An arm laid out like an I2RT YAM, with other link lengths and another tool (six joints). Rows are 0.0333 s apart.
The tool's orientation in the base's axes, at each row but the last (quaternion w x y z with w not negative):
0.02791 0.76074 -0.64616 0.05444
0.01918 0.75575 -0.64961 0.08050
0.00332 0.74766 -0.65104 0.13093
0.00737 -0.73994 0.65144 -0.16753
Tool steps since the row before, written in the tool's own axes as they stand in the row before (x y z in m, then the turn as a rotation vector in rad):
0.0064 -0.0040 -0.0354 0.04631 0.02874 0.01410
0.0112 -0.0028 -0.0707 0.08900 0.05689 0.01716
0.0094 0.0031 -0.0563 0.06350 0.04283 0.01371
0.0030 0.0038 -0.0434 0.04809 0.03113 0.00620
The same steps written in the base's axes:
0.0033 -0.0016 0.0360 -0.02032 -0.05167 -0.00929
-0.0025 -0.0011 0.0716 -0.04164 -0.09824 -0.00818
-0.0127 0.0003 0.0557 -0.03161 -0.07069 -0.00762
-0.0145 0.0055 0.0408 -0.02376 -0.05247 -0.00152

